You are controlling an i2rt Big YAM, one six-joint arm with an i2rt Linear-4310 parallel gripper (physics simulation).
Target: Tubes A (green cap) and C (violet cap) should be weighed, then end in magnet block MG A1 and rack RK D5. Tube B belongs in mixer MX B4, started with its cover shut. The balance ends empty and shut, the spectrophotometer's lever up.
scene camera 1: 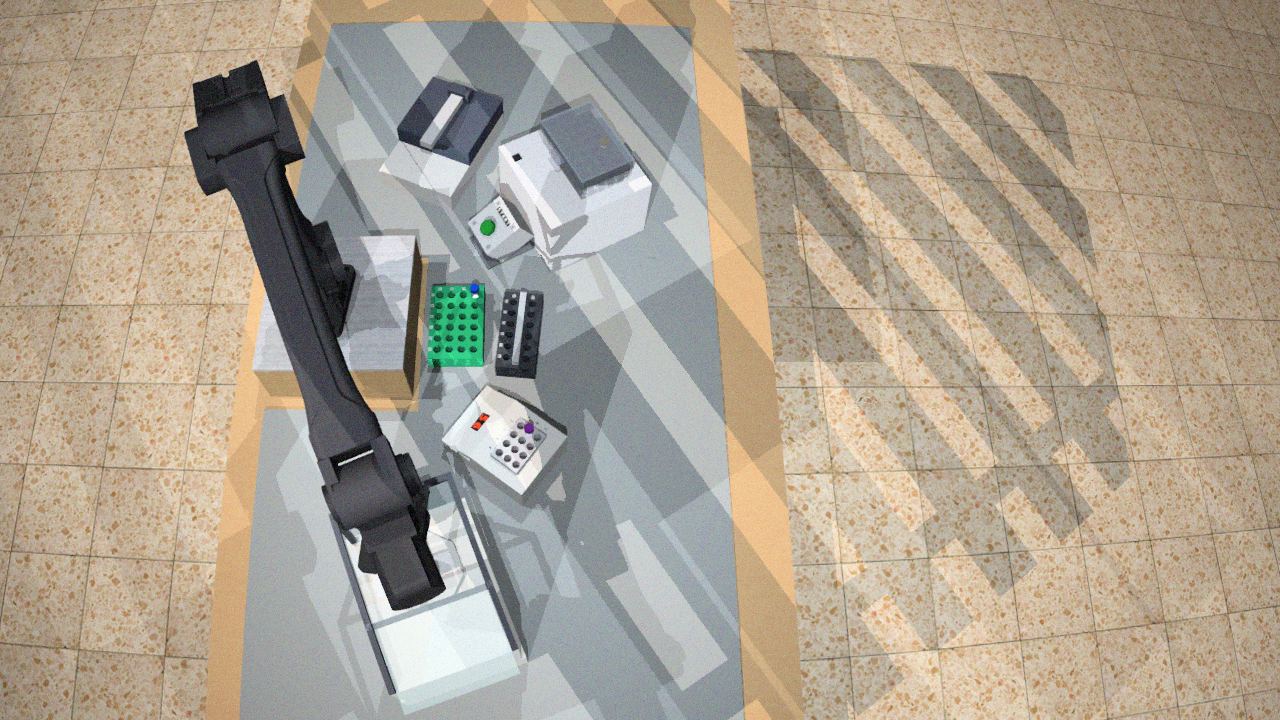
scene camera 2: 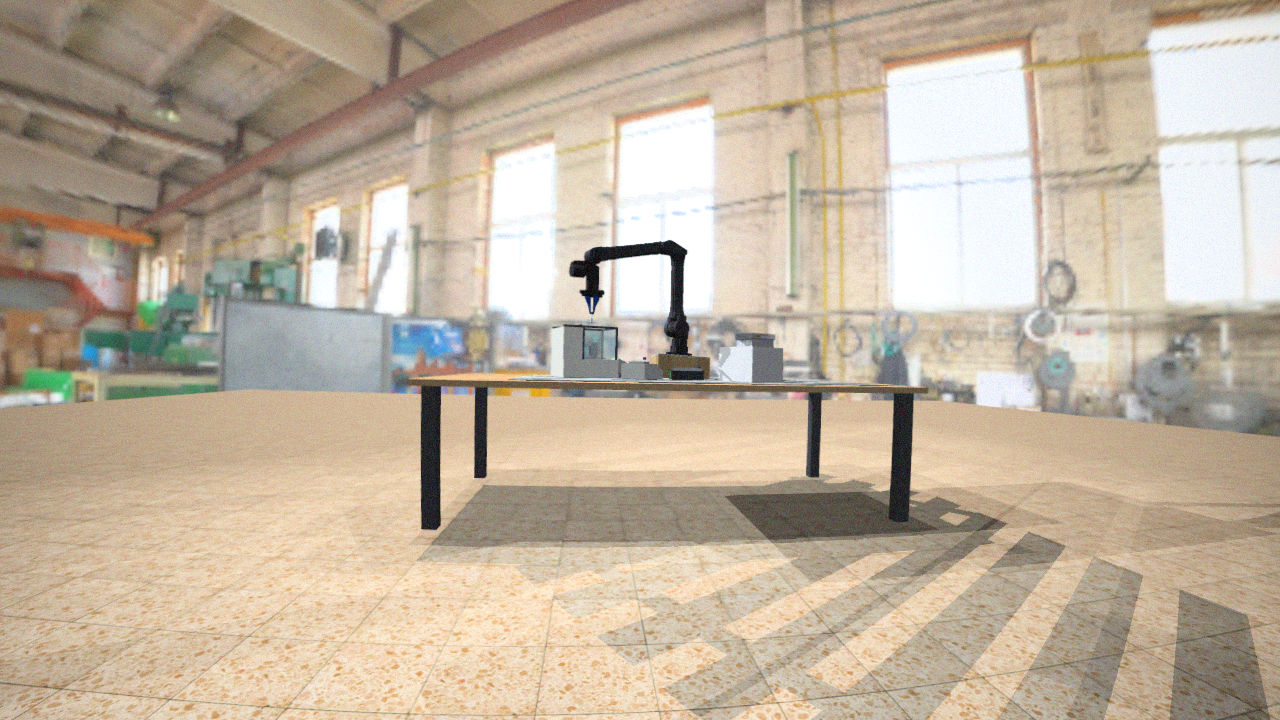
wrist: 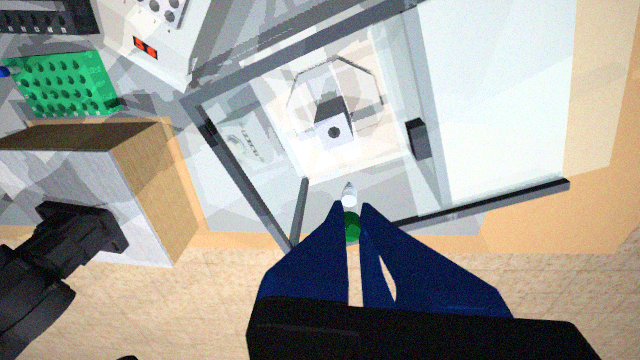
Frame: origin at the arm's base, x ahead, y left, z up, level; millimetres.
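Seen in the pictures: gripper, fingertip midpoint: (scene camera 2: 591,314) (wrist: 350,211); arm's base, link origin: (scene camera 2: 678,356) (wrist: 88,224).
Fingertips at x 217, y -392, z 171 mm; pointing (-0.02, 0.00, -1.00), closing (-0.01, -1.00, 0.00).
Offsets run from my fingertips to a thing's top centre. "spot": to the spot under its first point.
My gripper (scene camera 2: 592,309) (wrist: 350,211) is shut on the green-capped tube A {dx -7, dy -1, dz +9 mm} (wrist: 352,226), its clear body pointing down, above the balance (scene camera 1: 454,646) (scene camera 2: 569,352) (wrist: 490,90). The fingertips are hidden in the overhead view. The balance's glass top appears slid back; a white holder {spot: dx -16, dy +16, dz -122 mm} (wrist: 325,141) with one empty hole stands inside. The violet-capped tube C {dx +119, dy +230, dz -183 mm} (scene camera 1: 529,428) stands in a white device {dx +82, dy +223, dz -200 mm} (scene camera 1: 469,440) (wrist: 117,31) with a red display. A blue-capped tube {dx +6, dy +464, dz -216 mm} (scene camera 1: 474,288) (wrist: 4,71) stands in a corner of the green rack {dx -17, dy +413, dz -240 mm} (scene camera 1: 458,361) (wrist: 103,75).
A black block {dx +84, dy +407, dz -223 mm} (scene camera 1: 520,327) (wrist: 82,22) with a light centre strip lies beside the green rack. Beyond are a green-button box (scene camera 1: 503,240), a dark-covered device {dx -97, dy +753, dz -169 mm} (scene camera 1: 474,134) and a large white device with a grey lid {dx +154, dy +665, dz -81 mm} (scene camera 1: 586,147). The arm stands on a wooden base (scene camera 1: 384,295) (wrist: 145,205).
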